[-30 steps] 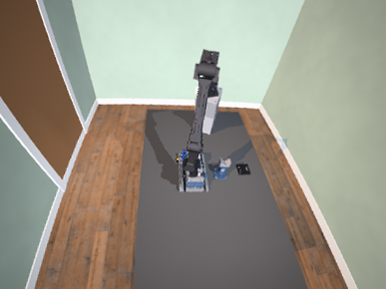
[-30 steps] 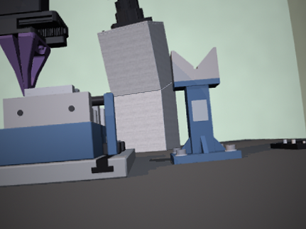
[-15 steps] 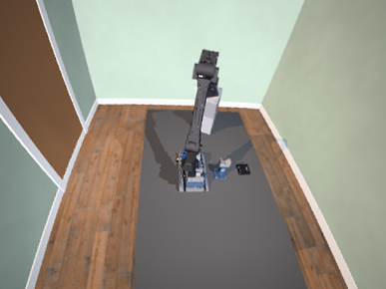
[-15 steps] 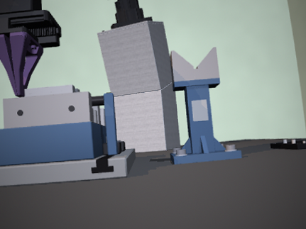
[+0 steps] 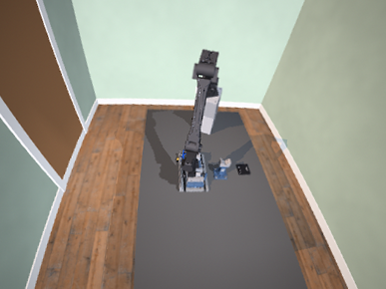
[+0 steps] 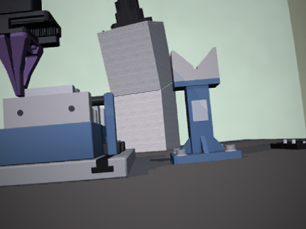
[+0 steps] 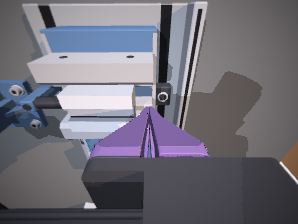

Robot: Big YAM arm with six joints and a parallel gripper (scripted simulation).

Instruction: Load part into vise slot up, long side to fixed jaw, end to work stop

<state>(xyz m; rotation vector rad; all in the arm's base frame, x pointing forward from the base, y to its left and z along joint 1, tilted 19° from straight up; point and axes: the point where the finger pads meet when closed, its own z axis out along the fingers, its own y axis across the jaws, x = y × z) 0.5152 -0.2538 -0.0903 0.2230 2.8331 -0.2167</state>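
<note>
Right now the part is 40 mm to the left of my hand, 10 mm below it and 10 mm ahead of it. Also, from my hand: dark work stop rod: 90 mm to the left, 20 mm below, 20 mm ahead; moving jaw: 50 mm to the left, 30 mm below, 20 mm behind; fixed jaw: 40 mm to the left, 40 mm ahead, 30 mm below.
</note>
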